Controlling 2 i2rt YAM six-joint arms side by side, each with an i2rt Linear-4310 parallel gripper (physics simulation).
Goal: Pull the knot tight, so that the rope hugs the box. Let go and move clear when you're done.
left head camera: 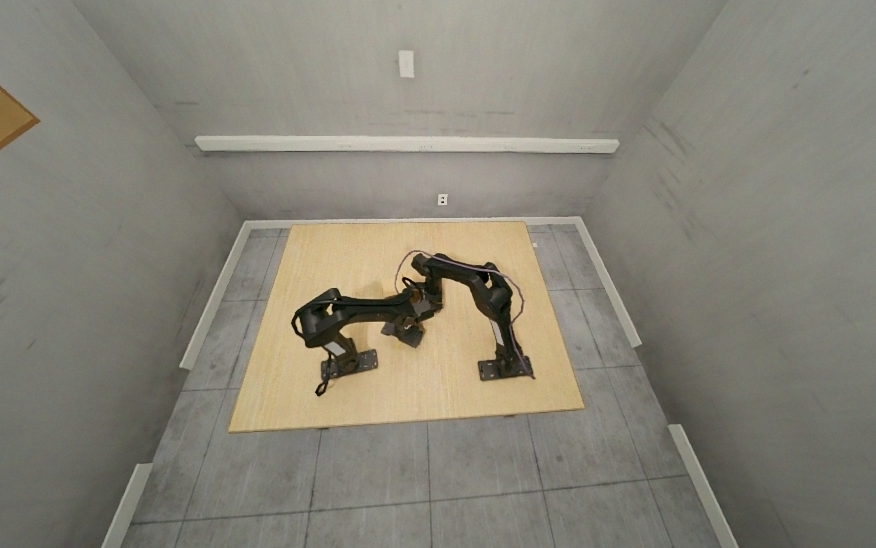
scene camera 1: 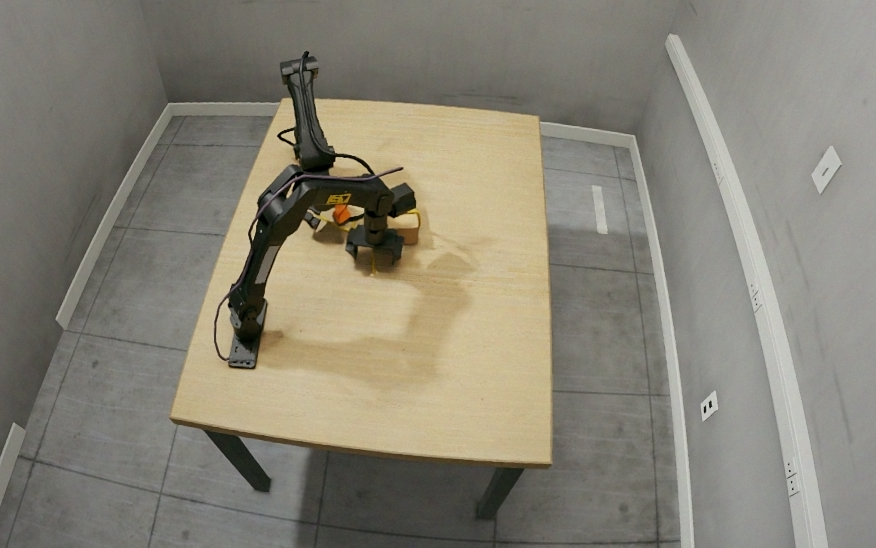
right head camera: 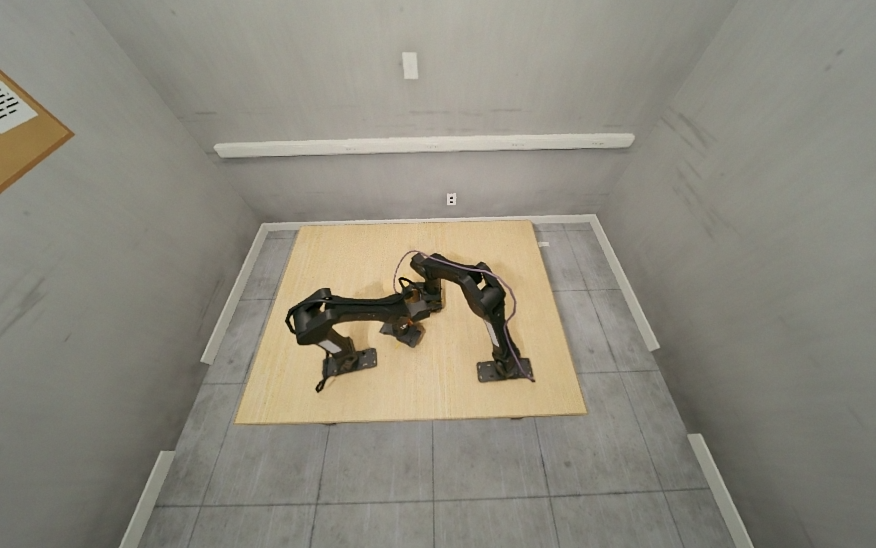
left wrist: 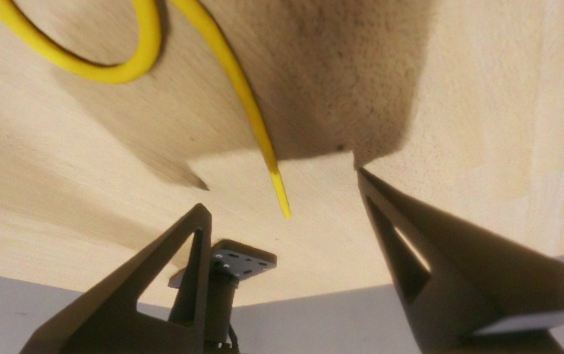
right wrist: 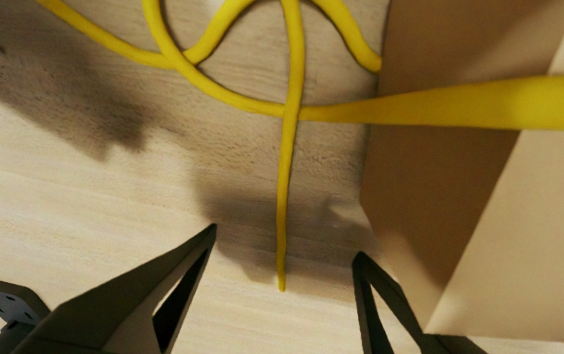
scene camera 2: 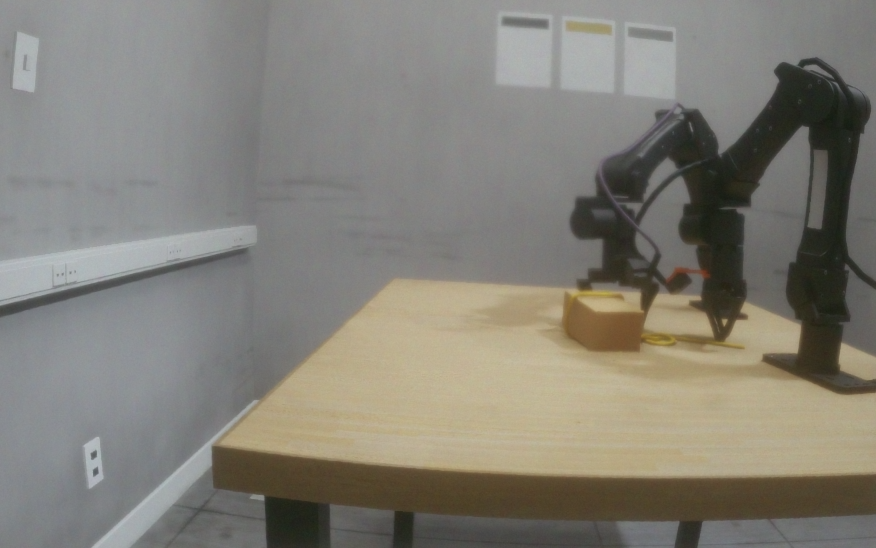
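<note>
The cardboard box (scene camera 1: 408,229) (scene camera 2: 604,329) (right wrist: 425,190) stands on the table with the yellow rope (scene camera 2: 597,294) (left wrist: 245,95) (right wrist: 292,75) around it. Beside the box the rope lies in a loose knot with wide, open loops. My left gripper (left wrist: 277,193) is open; in the left wrist view one rope end shows between its spread fingers, touching neither. My right gripper (right wrist: 287,244) (scene camera 1: 373,257) is open beside the box; in the right wrist view the other rope end shows between its spread fingers, touching neither. The arms hide most of the rope and box in both head views.
The wooden table (left head camera: 452,400) (right head camera: 452,400) (scene camera 1: 484,387) (scene camera 2: 419,420) carries both arms. The left forearm (left head camera: 371,308) and right forearm (left head camera: 455,268) come close together over the box. The right arm's base plate (left wrist: 245,260) shows behind the left fingers.
</note>
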